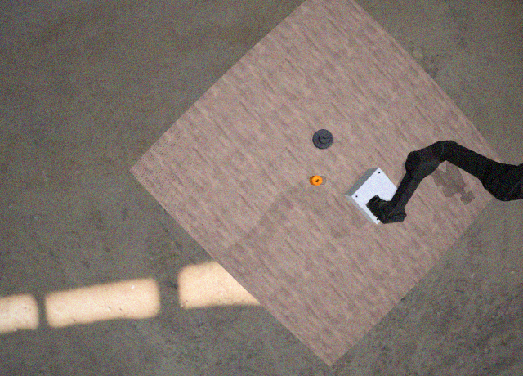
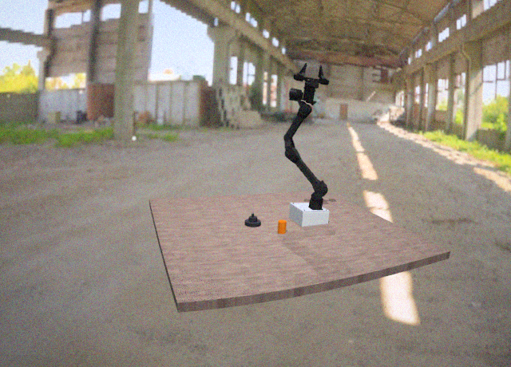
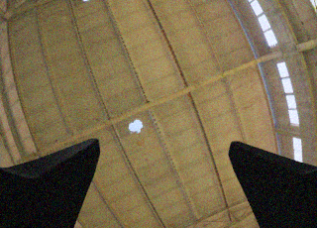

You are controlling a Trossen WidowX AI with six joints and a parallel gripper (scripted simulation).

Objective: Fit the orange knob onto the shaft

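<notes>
The orange knob lies 83 cm below my gripper tip, 19 cm ahead of it and 14 cm to the left of it. From my gripper tip the other things lie so: dark round pedestal (83 cm below, 30 cm ahead).
</notes>
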